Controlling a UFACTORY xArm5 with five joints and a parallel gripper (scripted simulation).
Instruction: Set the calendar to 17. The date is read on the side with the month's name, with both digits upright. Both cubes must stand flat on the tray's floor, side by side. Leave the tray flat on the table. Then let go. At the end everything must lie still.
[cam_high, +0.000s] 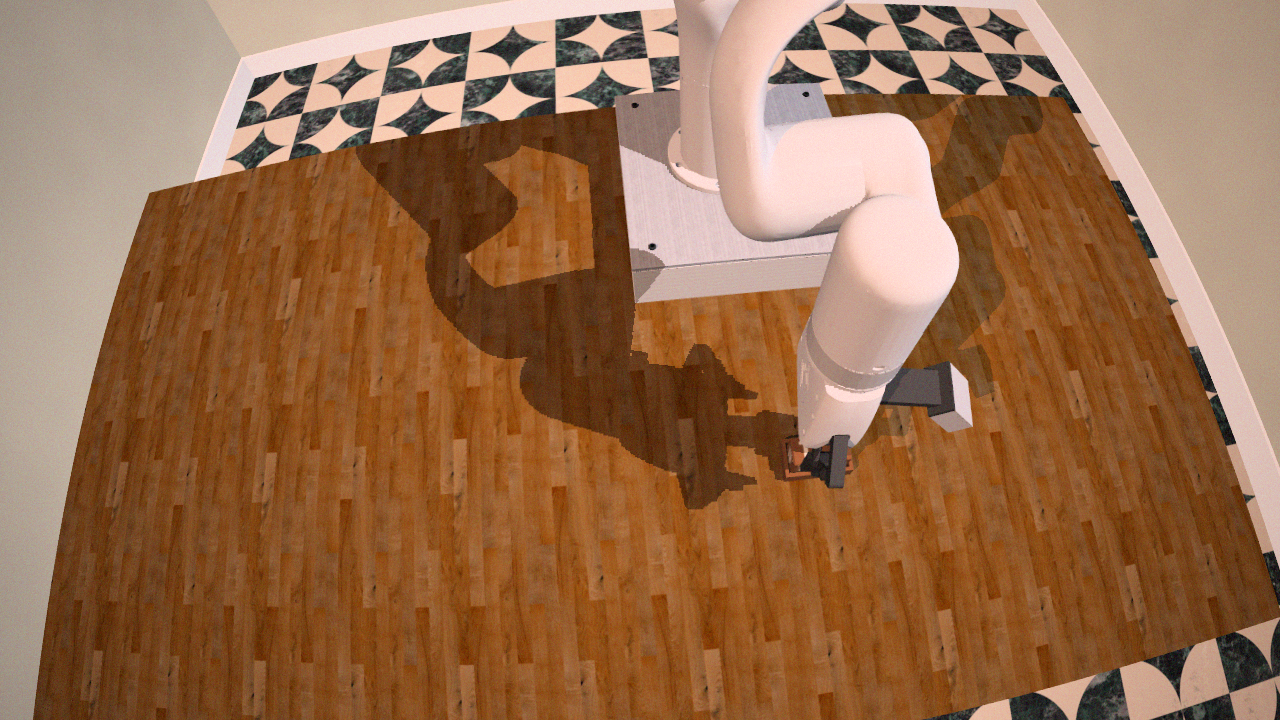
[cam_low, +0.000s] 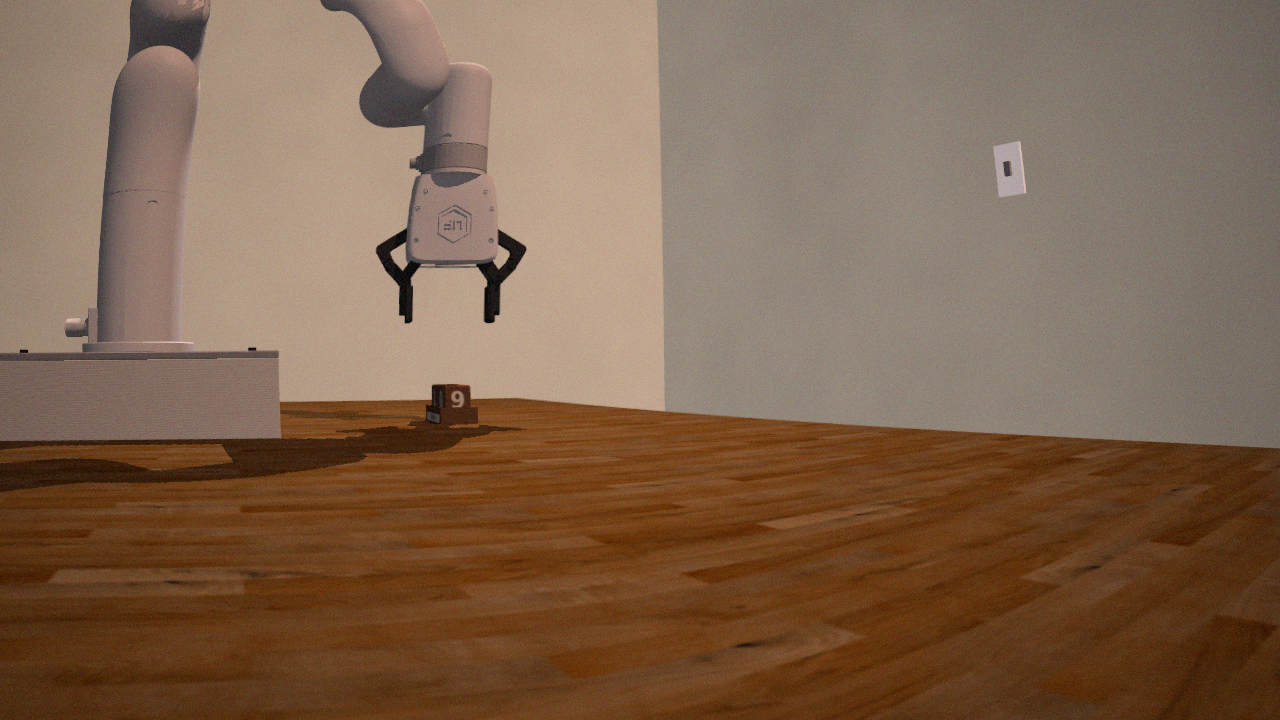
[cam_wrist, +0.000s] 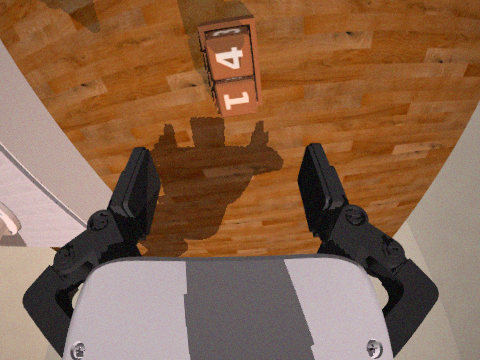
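Now: the brown tray 20 mm to the left of my hand and 110 mm below it.
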